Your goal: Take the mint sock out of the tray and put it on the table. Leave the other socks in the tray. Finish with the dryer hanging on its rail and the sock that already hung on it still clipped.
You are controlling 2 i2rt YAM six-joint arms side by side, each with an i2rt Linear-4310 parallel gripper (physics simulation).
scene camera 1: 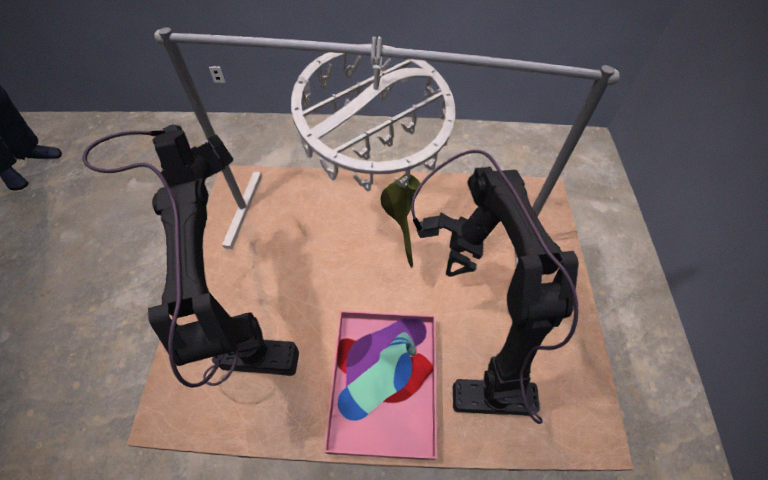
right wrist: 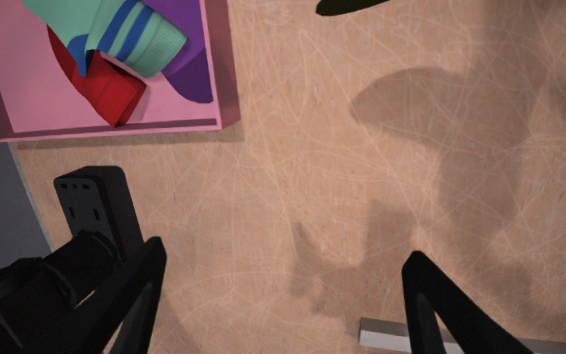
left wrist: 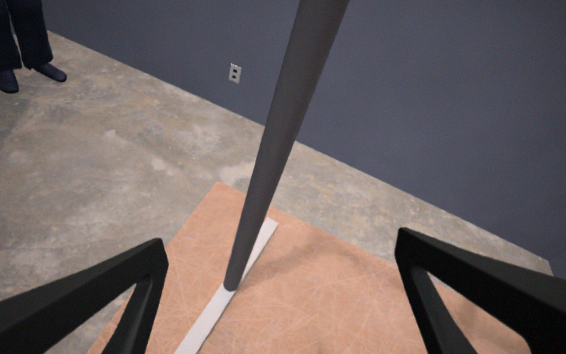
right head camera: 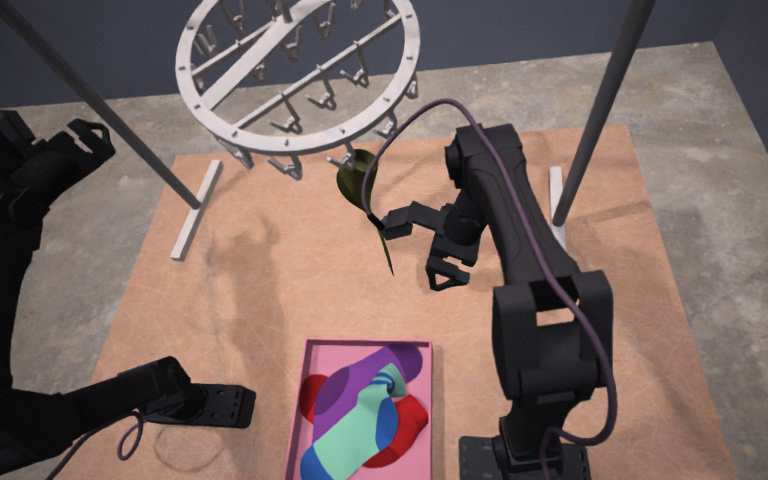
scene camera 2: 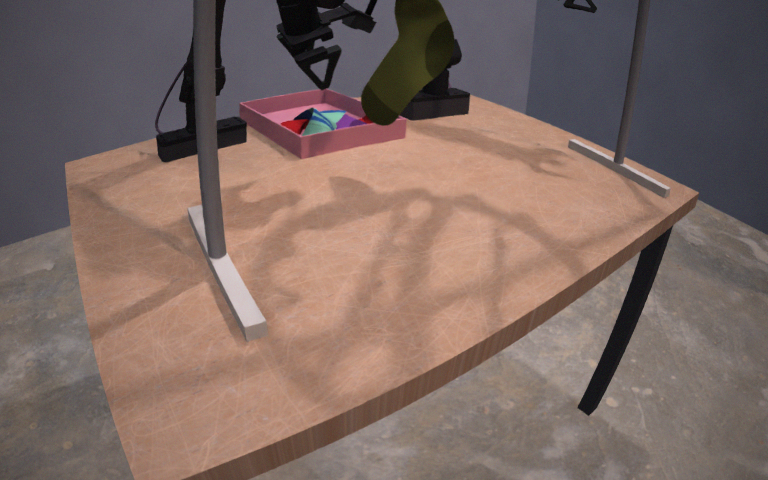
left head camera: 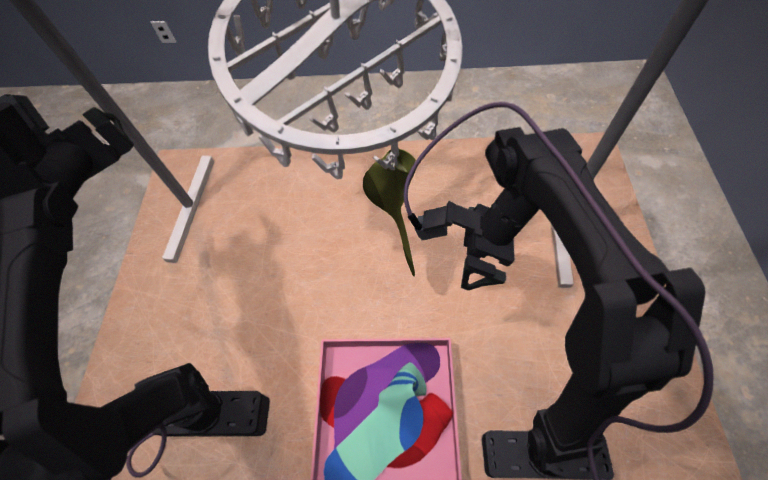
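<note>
The mint sock (left head camera: 380,421) (right head camera: 353,427) (scene camera 1: 376,379) (right wrist: 145,40) with blue toe, heel and stripes lies on top of a purple sock (left head camera: 362,384) (scene camera 1: 368,350) and a red sock (left head camera: 436,418) (scene camera 1: 419,376) in the pink tray (scene camera 1: 380,441). The round white dryer (left head camera: 334,141) (scene camera 1: 370,165) hangs on its rail (scene camera 1: 481,59). An olive sock (left head camera: 387,186) (scene camera 1: 398,200) (scene camera 2: 413,62) hangs from its near edge. My left gripper (left wrist: 280,246) is open and empty near the left post, far from the tray. My right gripper (right wrist: 288,254) is open and empty above the table, beyond the tray's far right corner.
The left post (scene camera 1: 195,107) (left wrist: 270,150) stands close to my left gripper. The right post (scene camera 1: 572,141) rises behind my right arm. Their white feet (scene camera 1: 242,209) (scene camera 2: 235,294) rest on the wooden table (scene camera 1: 317,271). The olive sock hangs close to my right wrist.
</note>
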